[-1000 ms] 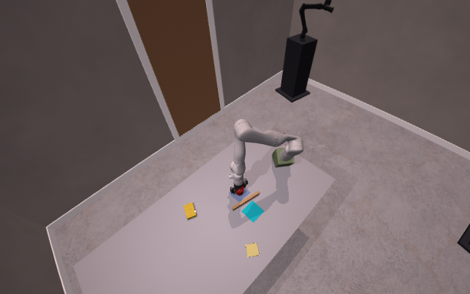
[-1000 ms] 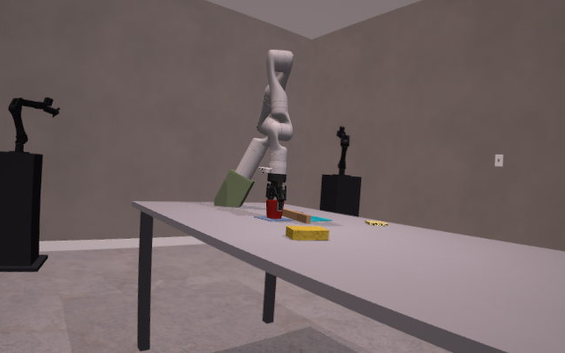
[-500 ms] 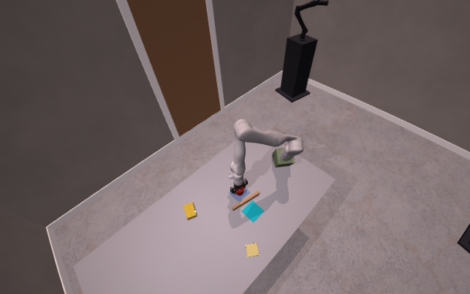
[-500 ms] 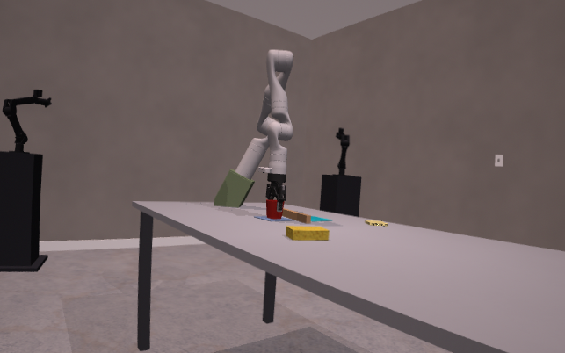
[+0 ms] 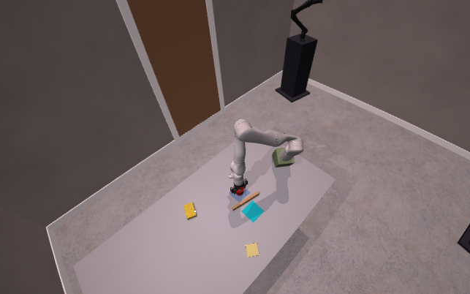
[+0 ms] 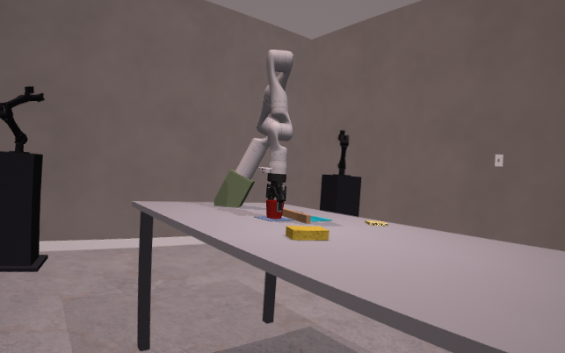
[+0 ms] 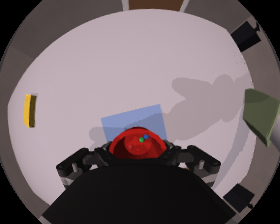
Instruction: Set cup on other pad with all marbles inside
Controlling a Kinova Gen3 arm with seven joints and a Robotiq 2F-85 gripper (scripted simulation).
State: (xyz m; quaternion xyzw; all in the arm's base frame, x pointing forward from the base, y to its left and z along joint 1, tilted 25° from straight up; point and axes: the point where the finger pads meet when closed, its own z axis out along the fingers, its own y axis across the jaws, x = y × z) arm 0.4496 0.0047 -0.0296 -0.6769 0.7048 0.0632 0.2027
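The red cup is 20 mm below my hand. Also, from my hand: wooden rail 90 mm to the left, 40 mm below; yellow sponge 390 mm ahead, 70 mm to the right, 30 mm below.
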